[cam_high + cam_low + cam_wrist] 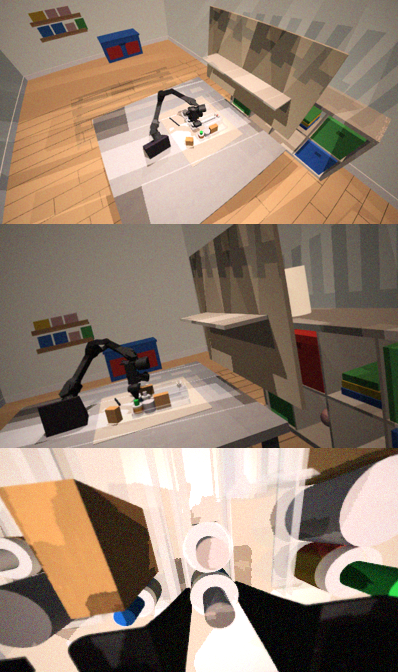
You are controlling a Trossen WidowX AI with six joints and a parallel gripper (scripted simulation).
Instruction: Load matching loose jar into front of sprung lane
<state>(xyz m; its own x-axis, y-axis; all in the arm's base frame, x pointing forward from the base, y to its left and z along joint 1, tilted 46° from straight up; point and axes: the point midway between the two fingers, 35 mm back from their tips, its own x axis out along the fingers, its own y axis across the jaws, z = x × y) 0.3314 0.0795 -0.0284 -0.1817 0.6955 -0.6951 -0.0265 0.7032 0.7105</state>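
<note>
My gripper tip is 5 cm short of the beige mat, 1 cm to the right of it and 4 cm above it. Round my gripper tip: clear rack: 15 cm ahead, 2 cm to the right, 2 cm below; then thin black stick: 14 cm behind, 14 cm to the left, 3 cm below; then white shelf: 50 cm ahead, 6 cm to the left, 33 cm above.
</note>
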